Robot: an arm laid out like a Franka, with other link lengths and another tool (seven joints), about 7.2 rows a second.
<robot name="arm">
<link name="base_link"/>
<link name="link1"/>
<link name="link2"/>
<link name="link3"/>
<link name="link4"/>
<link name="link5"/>
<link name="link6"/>
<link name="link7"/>
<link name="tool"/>
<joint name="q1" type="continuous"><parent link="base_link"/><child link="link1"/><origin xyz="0 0 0.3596"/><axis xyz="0 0 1"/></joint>
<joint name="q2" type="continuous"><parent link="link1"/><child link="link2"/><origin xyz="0 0 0" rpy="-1.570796 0 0"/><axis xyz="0 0 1"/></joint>
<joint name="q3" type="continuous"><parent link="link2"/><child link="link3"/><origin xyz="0 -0.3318 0" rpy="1.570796 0 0"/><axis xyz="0 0 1"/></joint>
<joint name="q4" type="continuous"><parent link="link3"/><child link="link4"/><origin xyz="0.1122 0 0" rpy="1.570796 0 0"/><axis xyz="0 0 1"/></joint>
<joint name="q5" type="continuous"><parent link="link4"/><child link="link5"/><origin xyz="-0.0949 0.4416 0" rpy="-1.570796 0 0"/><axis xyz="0 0 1"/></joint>
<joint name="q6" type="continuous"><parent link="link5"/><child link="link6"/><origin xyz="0 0 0" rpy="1.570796 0 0"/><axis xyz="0 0 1"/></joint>
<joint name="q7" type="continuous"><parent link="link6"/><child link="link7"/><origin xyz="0.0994 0 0" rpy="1.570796 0 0"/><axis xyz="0 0 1"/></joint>
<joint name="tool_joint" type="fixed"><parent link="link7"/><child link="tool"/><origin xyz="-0.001 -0.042 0.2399" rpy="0 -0.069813 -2.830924"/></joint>
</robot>
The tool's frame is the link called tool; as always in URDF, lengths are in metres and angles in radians. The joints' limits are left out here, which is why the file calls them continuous.
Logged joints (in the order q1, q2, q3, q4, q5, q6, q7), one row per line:
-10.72 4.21 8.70 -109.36 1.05 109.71 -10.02
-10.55 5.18 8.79 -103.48 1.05 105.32 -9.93
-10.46 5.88 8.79 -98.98 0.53 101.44 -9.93
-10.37 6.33 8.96 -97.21 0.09 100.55 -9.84
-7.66 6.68 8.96 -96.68 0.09 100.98 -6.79
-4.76 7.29 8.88 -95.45 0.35 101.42 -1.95
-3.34 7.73 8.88 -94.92 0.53 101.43 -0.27
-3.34 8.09 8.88 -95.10 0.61 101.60 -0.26
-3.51 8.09 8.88 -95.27 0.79 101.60 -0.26
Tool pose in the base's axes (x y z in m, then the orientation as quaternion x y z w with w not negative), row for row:
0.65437 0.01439 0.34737 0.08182 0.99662 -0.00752 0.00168
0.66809 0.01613 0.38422 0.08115 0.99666 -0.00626 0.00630
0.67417 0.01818 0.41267 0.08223 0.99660 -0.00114 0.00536
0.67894 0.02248 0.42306 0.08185 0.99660 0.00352 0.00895
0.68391 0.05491 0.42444 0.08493 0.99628 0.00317 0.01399
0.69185 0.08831 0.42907 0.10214 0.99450 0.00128 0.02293
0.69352 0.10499 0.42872 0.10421 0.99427 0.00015 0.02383
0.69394 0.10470 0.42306 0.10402 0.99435 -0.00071 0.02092
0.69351 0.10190 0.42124 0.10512 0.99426 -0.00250 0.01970
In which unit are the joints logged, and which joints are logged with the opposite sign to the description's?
The joints are logged in degrees. Opposite sign: q5.
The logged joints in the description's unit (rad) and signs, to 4 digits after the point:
-0.1871 0.0735 0.1518 -1.9087 -0.0183 1.9148 -0.1749
-0.1841 0.0904 0.1534 -1.8061 -0.0183 1.8382 -0.1733
-0.1826 0.1026 0.1534 -1.7275 -0.0093 1.7705 -0.1733
-0.1810 0.1105 0.1564 -1.6966 -0.0016 1.7549 -0.1717
-0.1337 0.1166 0.1564 -1.6874 -0.0016 1.7624 -0.1185
-0.0831 0.1272 0.1550 -1.6659 -0.0061 1.7701 -0.0340
-0.0583 0.1349 0.1550 -1.6567 -0.0093 1.7703 -0.0047
-0.0583 0.1412 0.1550 -1.6598 -0.0106 1.7733 -0.0045
-0.0613 0.1412 0.1550 -1.6628 -0.0138 1.7733 -0.0045

